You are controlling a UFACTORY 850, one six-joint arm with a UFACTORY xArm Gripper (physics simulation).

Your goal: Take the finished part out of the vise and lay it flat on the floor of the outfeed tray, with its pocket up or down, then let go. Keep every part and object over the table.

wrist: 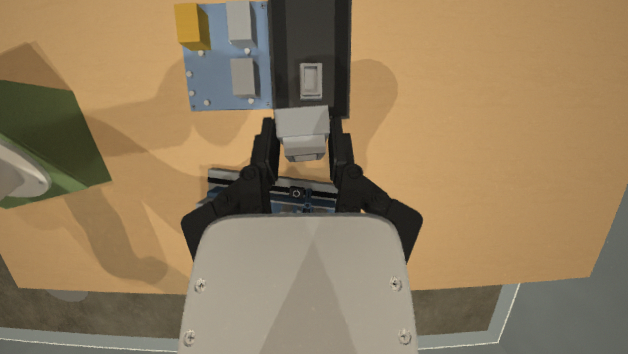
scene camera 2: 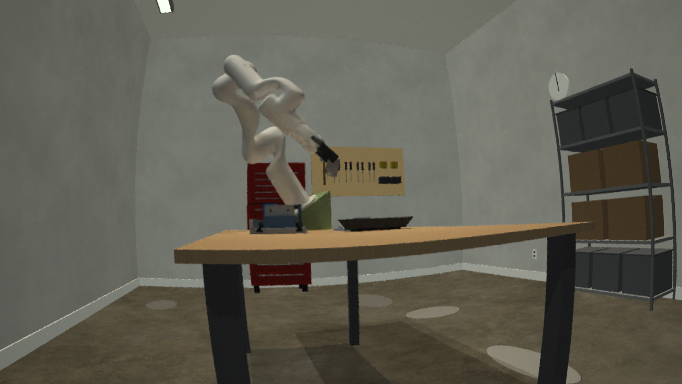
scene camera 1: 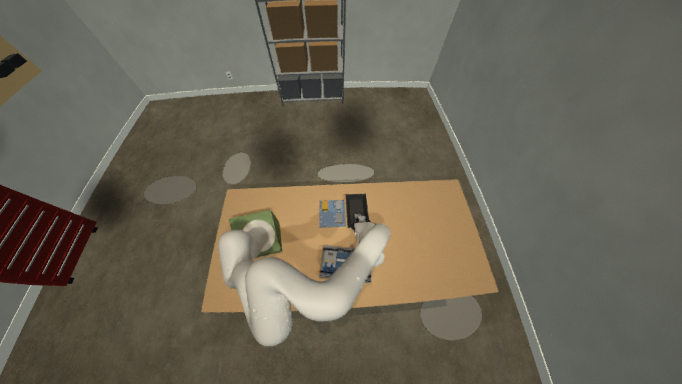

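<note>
My gripper [wrist: 303, 129] [scene camera 2: 331, 161] is shut on the finished part [wrist: 303, 144] [scene camera 2: 332, 169], a light grey block, held by its sides. In scene camera 2 the gripper slants down and the part is tilted, high above the table. In the wrist view the part shows over the near end of the black outfeed tray [wrist: 310, 30] [scene camera 1: 356, 202] [scene camera 2: 375, 223]. Another grey part [wrist: 311, 81] lies in the tray with its pocket up. The blue and grey vise [wrist: 225, 176] [scene camera 1: 330, 270] [scene camera 2: 280, 221] stands apart from the tray, partly hidden by the gripper and arm. The held part's pocket is not clear.
A blue plate [wrist: 215, 75] [scene camera 1: 327, 217] with two grey blocks, a yellow block [wrist: 190, 25] [scene camera 1: 325, 205] and small pegs lies right beside the tray. The arm stands on a green wedge base [wrist: 55, 125] [scene camera 2: 320, 212] on the wooden table [wrist: 475, 150] [scene camera 1: 425, 240].
</note>
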